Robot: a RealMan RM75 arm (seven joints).
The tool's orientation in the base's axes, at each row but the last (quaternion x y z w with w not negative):
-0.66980, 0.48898, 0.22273, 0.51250
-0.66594, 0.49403, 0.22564, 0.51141
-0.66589, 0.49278, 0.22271, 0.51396
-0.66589, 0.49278, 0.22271, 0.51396
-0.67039, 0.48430, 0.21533, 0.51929
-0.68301, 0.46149, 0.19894, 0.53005
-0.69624, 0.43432, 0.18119, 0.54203
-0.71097, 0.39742, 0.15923, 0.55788
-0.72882, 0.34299, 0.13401, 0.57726
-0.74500, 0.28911, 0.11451, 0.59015
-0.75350, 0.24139, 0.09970, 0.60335
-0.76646, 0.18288, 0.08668, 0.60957
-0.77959, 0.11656, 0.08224, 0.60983
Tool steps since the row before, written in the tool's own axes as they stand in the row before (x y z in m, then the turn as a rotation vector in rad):
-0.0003, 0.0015, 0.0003, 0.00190, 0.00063, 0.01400
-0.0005, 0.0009, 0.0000, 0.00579, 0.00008, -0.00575
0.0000, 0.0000, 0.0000, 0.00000, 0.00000, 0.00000
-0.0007, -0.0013, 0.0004, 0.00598, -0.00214, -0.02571
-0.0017, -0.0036, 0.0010, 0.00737, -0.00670, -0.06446
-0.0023, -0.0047, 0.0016, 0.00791, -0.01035, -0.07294
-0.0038, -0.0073, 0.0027, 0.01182, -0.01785, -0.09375
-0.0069, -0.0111, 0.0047, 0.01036, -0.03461, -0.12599
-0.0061, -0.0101, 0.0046, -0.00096, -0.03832, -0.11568
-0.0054, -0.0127, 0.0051, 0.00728, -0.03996, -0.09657
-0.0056, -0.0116, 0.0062, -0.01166, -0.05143, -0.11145
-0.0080, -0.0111, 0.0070, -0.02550, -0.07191, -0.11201
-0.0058, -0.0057, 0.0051, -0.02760, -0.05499, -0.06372
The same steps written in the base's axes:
-0.0014, 0.0004, -0.0006, 0.00309, 0.01185, -0.00707
-0.0010, 0.0002, 0.0000, 0.00113, -0.00767, -0.00255
0.0000, 0.0000, 0.0000, 0.00000, 0.00000, 0.00000
0.0009, 0.0006, 0.0010, -0.00102, -0.02583, 0.00577
0.0026, 0.0016, 0.0027, -0.00473, -0.06152, 0.02115
0.0032, 0.0025, 0.0037, -0.00324, -0.06940, 0.02576
0.0043, 0.0043, 0.0062, 0.00040, -0.08971, 0.03462
0.0049, 0.0077, 0.0105, 0.00493, -0.11777, 0.05731
0.0031, 0.0074, 0.0098, 0.00118, -0.10387, 0.06372
0.0037, 0.0081, 0.0117, 0.01201, -0.08802, 0.05554
0.0017, 0.0091, 0.0109, -0.00089, -0.09587, 0.07753
-0.0024, 0.0103, 0.0112, -0.00574, -0.09010, 0.10107
-0.0039, 0.0067, 0.0056, -0.01186, -0.04697, 0.07416

